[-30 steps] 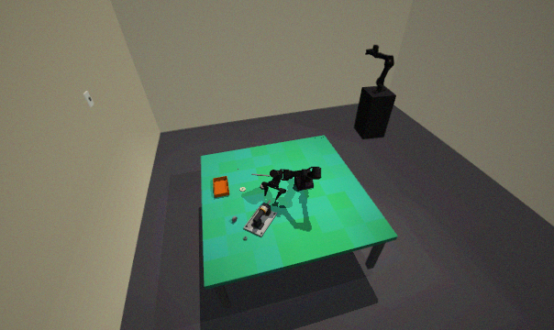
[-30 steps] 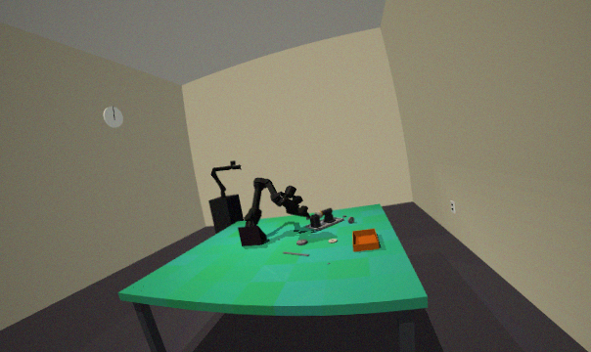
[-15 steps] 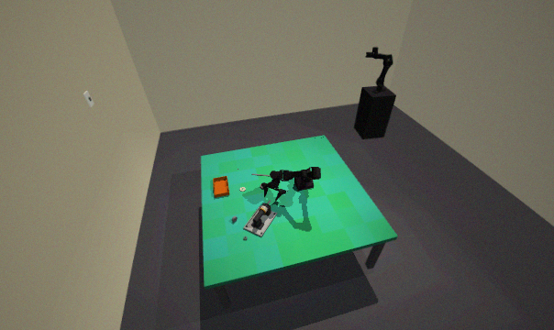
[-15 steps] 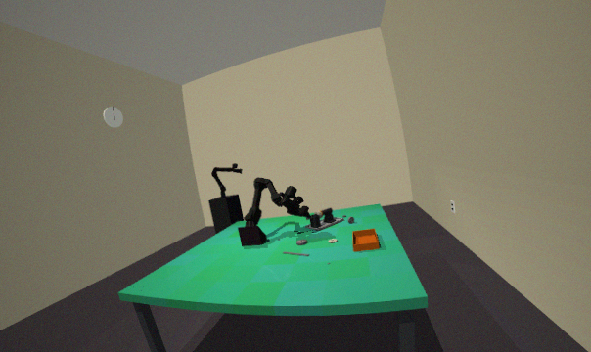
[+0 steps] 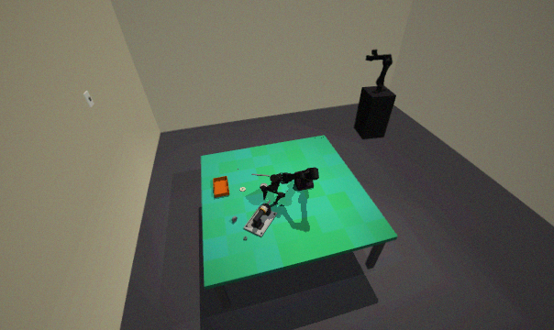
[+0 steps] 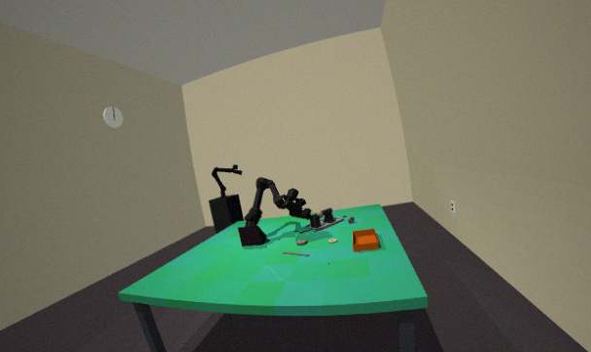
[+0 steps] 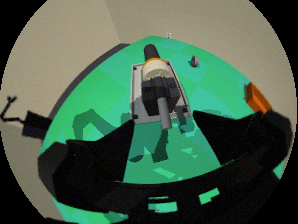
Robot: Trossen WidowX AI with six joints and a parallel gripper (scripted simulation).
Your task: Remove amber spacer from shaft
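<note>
Now: gripper tip 5 cm short of the grey shaft and 6 cm to the right of it. Round my gripper tip: pale washer 20 cm ahead, 24 cm to the right, 7 cm below; grey disc 2 cm ahead, 24 cm to the right, 7 cm below; orange tray 37 cm ahead, 29 cm to the right, 7 cm below.
</note>
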